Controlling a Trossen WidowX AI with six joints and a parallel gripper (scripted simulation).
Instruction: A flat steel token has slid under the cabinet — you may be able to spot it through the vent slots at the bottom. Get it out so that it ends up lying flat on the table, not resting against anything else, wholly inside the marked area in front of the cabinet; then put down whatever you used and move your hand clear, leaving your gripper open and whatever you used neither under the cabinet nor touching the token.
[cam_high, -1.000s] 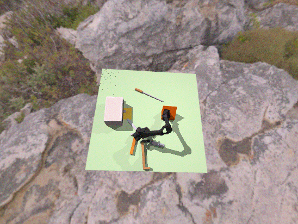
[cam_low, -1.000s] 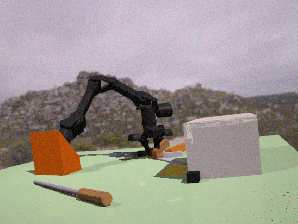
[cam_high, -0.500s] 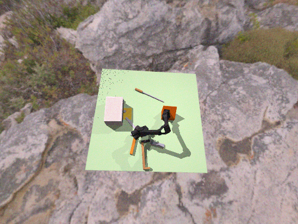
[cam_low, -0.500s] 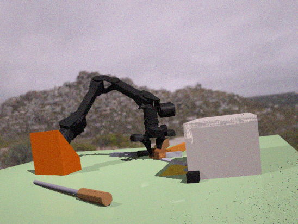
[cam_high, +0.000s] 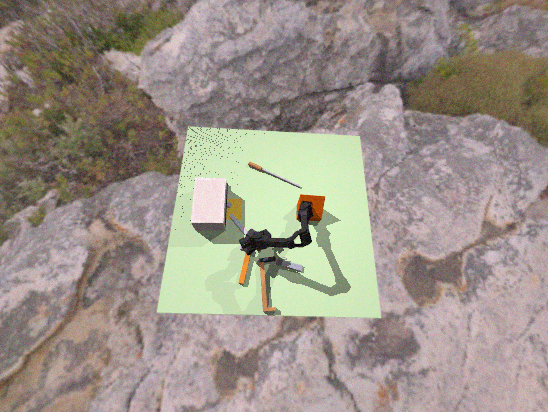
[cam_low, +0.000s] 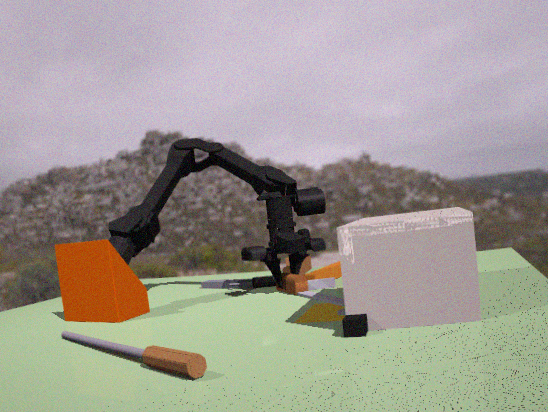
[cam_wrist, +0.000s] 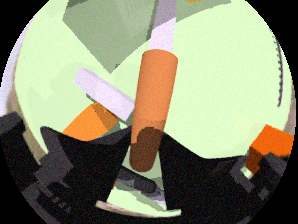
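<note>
Now: gripper tip 60 mm short of the orange bar, 130 mm to the right of it and 10 mm below it. Round my gripper tip: grey token (220 mm ahead, 260 mm to the right, 10 mm below); then grey bar (210 mm behind, 100 mm to the left).
</note>
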